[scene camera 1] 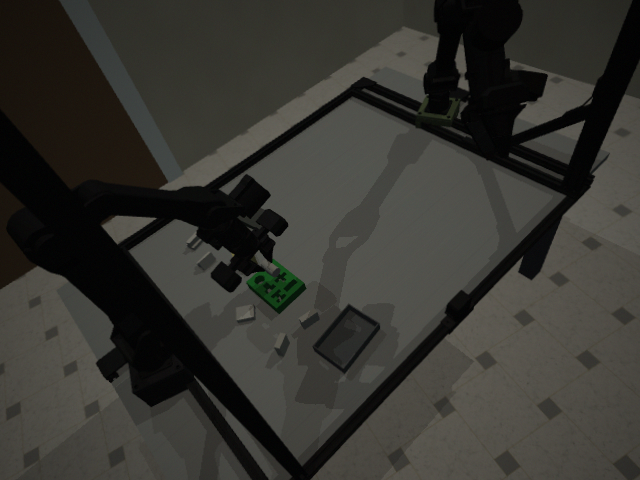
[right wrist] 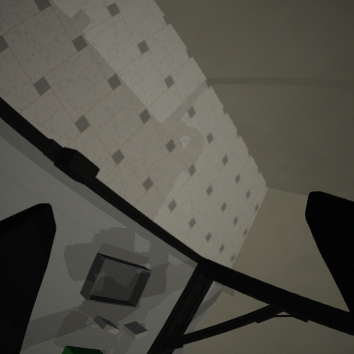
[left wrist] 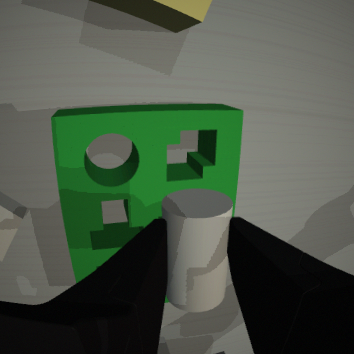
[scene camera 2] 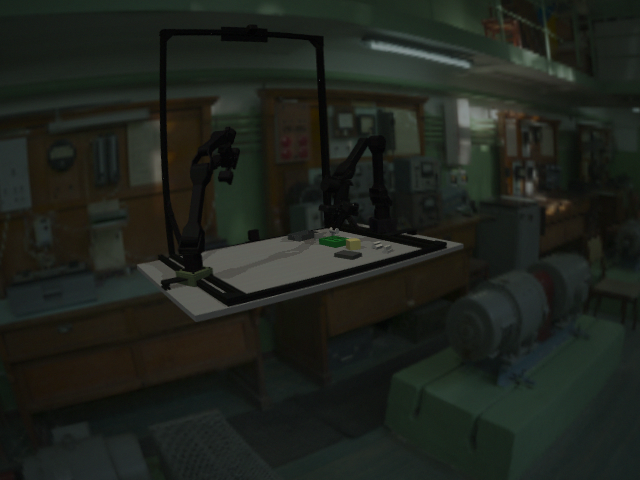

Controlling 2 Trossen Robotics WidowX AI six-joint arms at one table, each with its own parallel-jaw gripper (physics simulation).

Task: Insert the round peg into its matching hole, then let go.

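A pale round peg [scene camera 1: 269, 267] [left wrist: 197, 255] is held between the fingers of my left gripper [scene camera 1: 261, 260] [left wrist: 196, 229], which is shut on it. The peg is above the green hole board [scene camera 1: 254, 285] [scene camera 2: 331, 241] [left wrist: 150, 120], apart from the round hole [left wrist: 112, 174]. In the left wrist view that hole is at the board's upper left, up and left of the peg; the peg and fingers hide the board's lower right part. My right gripper [scene camera 2: 230, 167] [right wrist: 182, 211] is open, empty and raised far from the board.
A yellow block [scene camera 2: 353, 243] [left wrist: 185, 7] stands near the board. A dark open tray [scene camera 1: 328, 359] [right wrist: 143, 288] lies on its other side. Several loose pale pieces lie around the board, including one piece [scene camera 1: 245, 313] and another piece [scene camera 1: 281, 343]. A dark slab [scene camera 2: 347, 254] lies beyond the yellow block.
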